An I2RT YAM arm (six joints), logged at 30 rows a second.
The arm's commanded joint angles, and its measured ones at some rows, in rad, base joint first. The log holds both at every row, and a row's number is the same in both.
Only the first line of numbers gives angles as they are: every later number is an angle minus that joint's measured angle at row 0.
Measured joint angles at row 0:
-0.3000, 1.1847, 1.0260, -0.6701, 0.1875, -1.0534
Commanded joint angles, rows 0 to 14:
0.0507, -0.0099, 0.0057, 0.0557, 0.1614, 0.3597
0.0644, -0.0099, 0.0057, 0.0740, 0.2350, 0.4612
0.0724, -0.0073, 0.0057, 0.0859, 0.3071, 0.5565
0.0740, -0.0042, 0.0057, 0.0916, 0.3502, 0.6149
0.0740, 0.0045, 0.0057, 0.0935, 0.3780, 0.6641
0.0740, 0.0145, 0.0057, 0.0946, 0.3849, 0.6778
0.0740, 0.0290, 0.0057, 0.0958, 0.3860, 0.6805
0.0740, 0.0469, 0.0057, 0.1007, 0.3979, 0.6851
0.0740, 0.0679, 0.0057, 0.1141, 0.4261, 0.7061
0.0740, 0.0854, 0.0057, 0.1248, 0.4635, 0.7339
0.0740, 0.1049, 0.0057, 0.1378, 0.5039, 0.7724
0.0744, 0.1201, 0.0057, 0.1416, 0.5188, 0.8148
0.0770, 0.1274, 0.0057, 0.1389, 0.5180, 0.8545
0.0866, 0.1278, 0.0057, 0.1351, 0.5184, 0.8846
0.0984, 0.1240, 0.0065, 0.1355, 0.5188, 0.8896
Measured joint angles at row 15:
0.0690, 0.1220, 0.0000, 0.1328, 0.4517, 0.7465
